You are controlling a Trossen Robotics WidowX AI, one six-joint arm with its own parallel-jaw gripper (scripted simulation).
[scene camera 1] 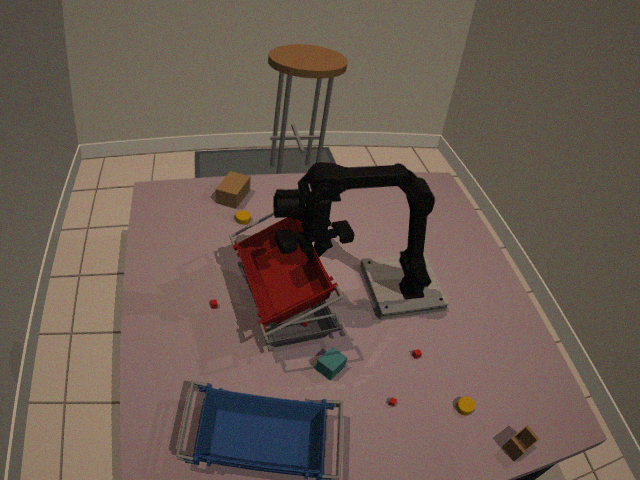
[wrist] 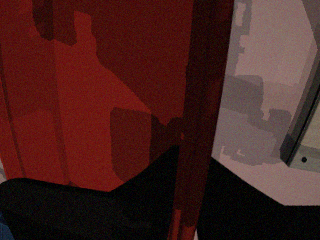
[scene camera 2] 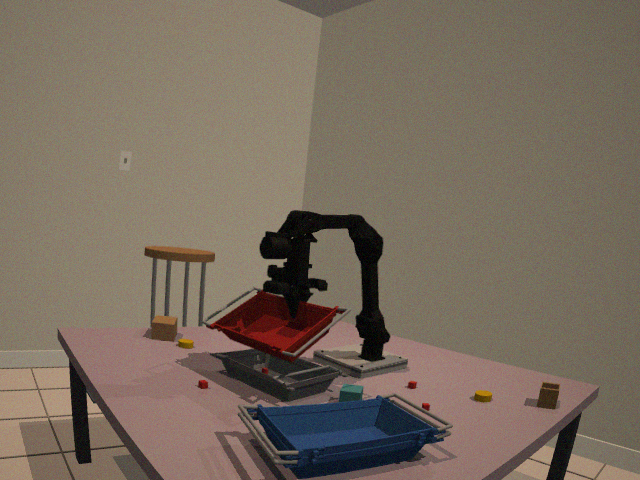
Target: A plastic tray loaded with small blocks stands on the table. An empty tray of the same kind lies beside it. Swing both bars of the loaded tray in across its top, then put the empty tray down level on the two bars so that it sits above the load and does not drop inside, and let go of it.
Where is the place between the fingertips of my gripper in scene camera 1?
At 311, 261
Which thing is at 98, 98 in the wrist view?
A red tray.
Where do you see a red tray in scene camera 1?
283, 285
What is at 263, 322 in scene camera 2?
A red tray.
